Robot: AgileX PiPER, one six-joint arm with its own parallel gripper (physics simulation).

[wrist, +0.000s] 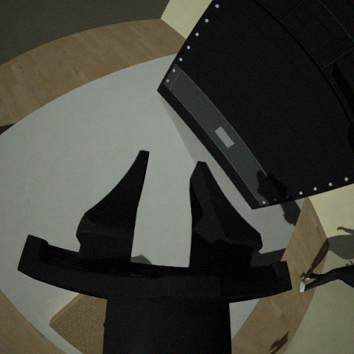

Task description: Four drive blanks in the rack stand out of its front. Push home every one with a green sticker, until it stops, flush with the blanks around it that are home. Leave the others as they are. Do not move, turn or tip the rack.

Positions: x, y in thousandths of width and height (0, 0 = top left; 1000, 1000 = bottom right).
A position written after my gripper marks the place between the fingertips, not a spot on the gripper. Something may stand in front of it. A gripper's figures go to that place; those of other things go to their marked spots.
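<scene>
A rack (739, 261) stands 430 mm from the lens. As for my gripper (482, 468), it is 140 mm from the lens.
</scene>
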